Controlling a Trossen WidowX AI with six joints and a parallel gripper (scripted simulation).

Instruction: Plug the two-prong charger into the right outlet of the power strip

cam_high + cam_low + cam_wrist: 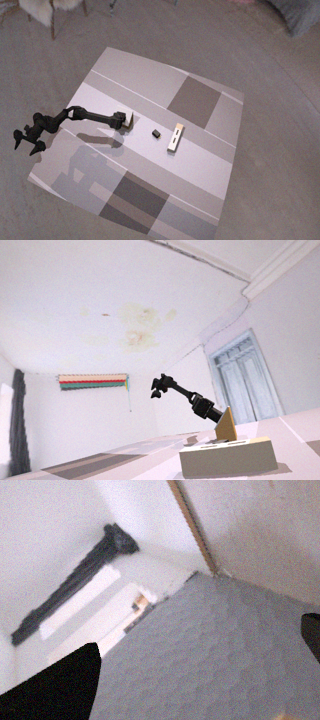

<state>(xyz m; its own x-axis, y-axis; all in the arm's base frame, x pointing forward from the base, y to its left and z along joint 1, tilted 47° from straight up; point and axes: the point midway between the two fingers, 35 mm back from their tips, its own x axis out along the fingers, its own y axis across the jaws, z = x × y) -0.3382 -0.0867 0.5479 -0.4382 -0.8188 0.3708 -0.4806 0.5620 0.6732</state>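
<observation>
Right now my gripper tip is 66 cm short of the black two-prong charger, 46 cm to the right of it and 33 cm above it.
</observation>
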